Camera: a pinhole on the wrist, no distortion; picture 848 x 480 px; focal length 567.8 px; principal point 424.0 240.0 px. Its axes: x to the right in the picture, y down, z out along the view. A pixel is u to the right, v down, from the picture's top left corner.
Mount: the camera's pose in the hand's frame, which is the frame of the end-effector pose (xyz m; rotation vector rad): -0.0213 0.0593 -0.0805 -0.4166 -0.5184 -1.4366
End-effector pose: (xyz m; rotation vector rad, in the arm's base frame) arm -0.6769 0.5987 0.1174 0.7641 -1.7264 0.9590
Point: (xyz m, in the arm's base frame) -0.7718 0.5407 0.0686
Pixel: 805 301
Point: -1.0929 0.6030 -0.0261
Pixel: 290 323
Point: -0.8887 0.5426 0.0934
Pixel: 558 451
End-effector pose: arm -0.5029 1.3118 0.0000 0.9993 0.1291 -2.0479
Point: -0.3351 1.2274 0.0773
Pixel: 104 159
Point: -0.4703 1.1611 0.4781
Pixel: 533 20
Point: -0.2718 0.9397 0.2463
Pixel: 187 317
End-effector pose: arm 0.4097 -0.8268 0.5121 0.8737 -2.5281 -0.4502
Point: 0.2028 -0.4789 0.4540
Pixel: 324 193
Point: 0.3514 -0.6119 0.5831
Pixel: 117 115
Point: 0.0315 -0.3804 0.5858
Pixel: 142 333
